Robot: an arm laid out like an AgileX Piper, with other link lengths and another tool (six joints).
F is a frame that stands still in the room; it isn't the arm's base.
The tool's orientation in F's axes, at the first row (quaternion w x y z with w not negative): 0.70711 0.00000 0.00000 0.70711
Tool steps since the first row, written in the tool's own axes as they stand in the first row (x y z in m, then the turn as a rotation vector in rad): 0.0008 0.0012 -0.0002 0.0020 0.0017 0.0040; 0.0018 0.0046 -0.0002 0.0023 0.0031 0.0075; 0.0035 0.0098 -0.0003 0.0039 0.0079 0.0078; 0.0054 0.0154 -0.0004 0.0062 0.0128 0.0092; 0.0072 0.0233 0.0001 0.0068 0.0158 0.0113; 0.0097 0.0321 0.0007 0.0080 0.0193 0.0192; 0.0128 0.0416 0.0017 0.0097 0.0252 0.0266; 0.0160 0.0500 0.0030 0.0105 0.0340 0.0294
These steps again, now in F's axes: -0.0012 0.0008 -0.0002 -0.0017 0.0020 0.0040; -0.0046 0.0018 -0.0002 -0.0031 0.0023 0.0075; -0.0098 0.0035 -0.0003 -0.0079 0.0039 0.0078; -0.0154 0.0054 -0.0004 -0.0128 0.0062 0.0092; -0.0233 0.0072 0.0001 -0.0158 0.0068 0.0113; -0.0321 0.0097 0.0007 -0.0193 0.0080 0.0192; -0.0416 0.0128 0.0017 -0.0252 0.0097 0.0266; -0.0500 0.0160 0.0030 -0.0340 0.0105 0.0294
